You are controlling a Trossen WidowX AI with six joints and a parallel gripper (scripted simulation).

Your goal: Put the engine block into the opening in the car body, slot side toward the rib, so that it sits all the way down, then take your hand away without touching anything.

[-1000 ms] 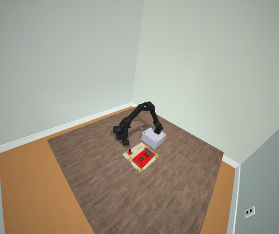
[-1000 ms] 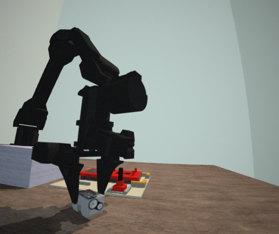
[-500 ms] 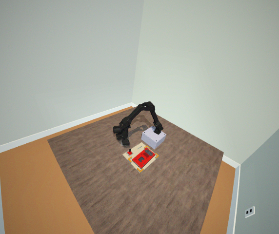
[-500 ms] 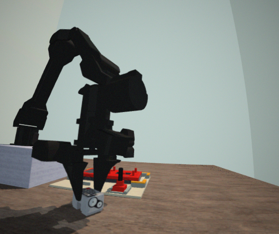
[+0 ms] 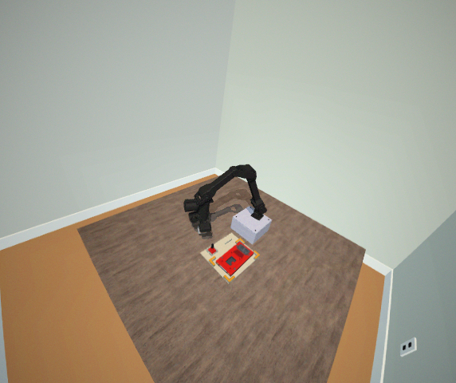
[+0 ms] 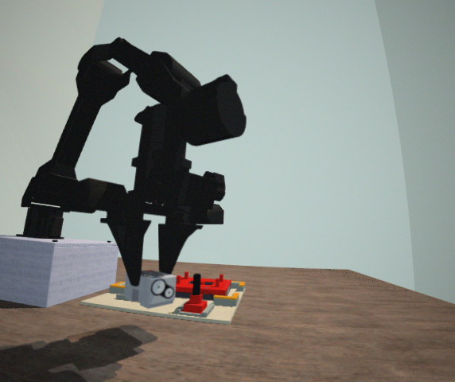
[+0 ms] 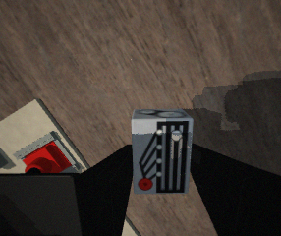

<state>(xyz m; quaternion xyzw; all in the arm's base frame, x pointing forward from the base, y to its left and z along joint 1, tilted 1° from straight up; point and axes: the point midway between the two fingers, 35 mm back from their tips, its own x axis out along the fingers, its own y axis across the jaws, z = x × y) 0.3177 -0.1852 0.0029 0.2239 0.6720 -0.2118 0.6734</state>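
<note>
Now: gripper tip 110 mm to the right of the black post, 30 mm short of it and 30 mm above it. From my gripper tip the other things lie so: engine block (10 mm below).
</note>
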